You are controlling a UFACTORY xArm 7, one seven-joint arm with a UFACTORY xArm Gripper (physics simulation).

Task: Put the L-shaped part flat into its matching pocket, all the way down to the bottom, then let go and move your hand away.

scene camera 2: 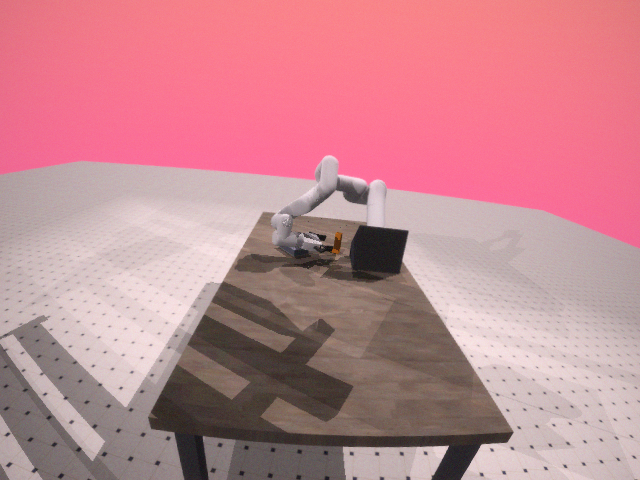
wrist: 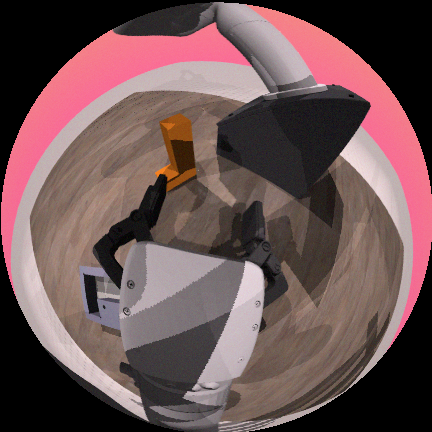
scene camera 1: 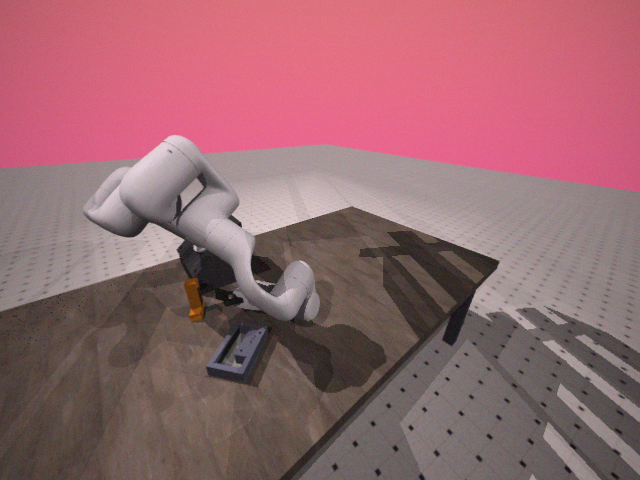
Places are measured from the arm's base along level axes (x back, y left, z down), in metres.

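Pixels of known places: gripper, fingertip midpoint: [scene camera 2: 328, 243] [wrist: 208, 195] [scene camera 1: 228, 287]; arm's base at its link origin: [scene camera 2: 375, 236] [wrist: 295, 91].
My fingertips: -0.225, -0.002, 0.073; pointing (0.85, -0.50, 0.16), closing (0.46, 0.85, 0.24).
Note:
For each thing: its top centre in the pictures, then the offset to it from my fingertips, as dx, dy, dz. Level surfaces: height alone.
- orange L-shaped part at its top centre: [wrist: 162, 124] [scene camera 1: 190, 284] [scene camera 2: 336, 232] +0.030, -0.095, -0.031
- blue-grey pocket block at its top centre: [wrist: 109, 299] [scene camera 1: 239, 344] [scene camera 2: 294, 244] -0.181, -0.030, +0.042
- wooden table at its surface level: dz +0.079
The orange L-shaped part [scene camera 1: 193, 297] [scene camera 2: 337, 242] [wrist: 180, 145] stands upright on the table, its long leg up and its short foot down. My gripper [scene camera 2: 327, 243] [wrist: 208, 195] is open, low over the table and tilted well over. In the wrist view its left fingertip overlaps the part's foot; whether they touch I cannot tell. The part is not between the fingers. The blue-grey pocket block [scene camera 1: 222, 369] [scene camera 2: 293, 252] [wrist: 85, 295] lies on the table with its recess open upward and no part in it. My gripper's body hides some of the block in the wrist view.
A large dark block at the arm's base [scene camera 1: 211, 271] [scene camera 2: 379, 250] [wrist: 285, 142] stands close to the part, on the side away from the pocket block. The wooden table [scene camera 1: 129, 423] [scene camera 2: 361, 320] has its edge to the right of the pocket block in the first scene view.

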